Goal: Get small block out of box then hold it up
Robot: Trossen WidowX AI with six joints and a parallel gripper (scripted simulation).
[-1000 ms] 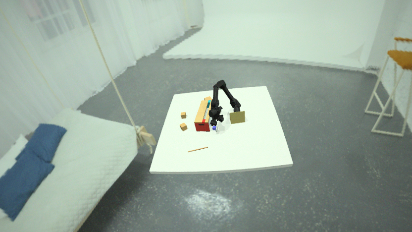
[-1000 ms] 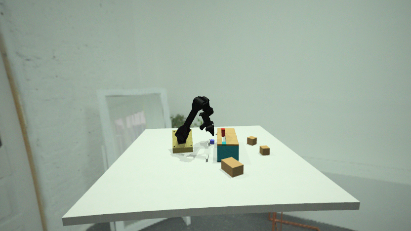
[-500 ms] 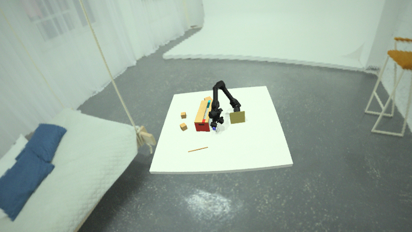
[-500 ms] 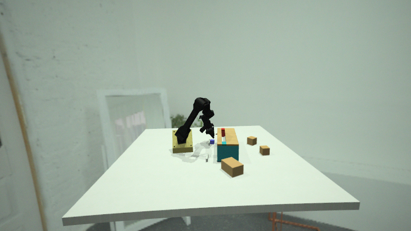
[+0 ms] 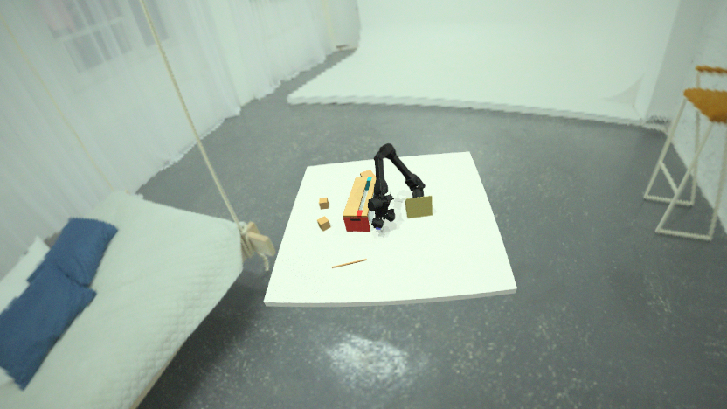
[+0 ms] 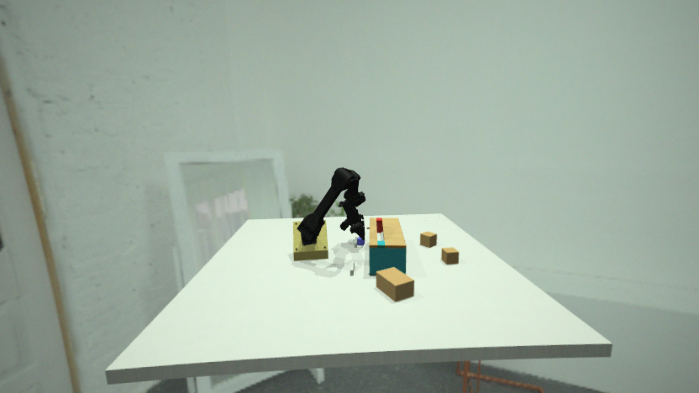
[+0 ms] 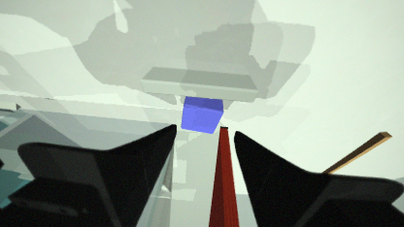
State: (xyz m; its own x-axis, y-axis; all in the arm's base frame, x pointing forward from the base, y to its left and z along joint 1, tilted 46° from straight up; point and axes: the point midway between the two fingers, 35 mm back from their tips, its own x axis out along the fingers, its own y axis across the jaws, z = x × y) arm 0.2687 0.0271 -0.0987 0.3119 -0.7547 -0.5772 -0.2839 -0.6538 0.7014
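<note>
My gripper tip is now 20 mm past the blue block and 20 mm above it. The rest, counted from my gripper tip: thin wooden stick: 180 mm ahead, 240 mm to the left, 30 mm below; box: 20 mm ahead, 170 mm to the right, 30 mm above; tan block: 20 mm behind, 480 mm to the right.
</note>
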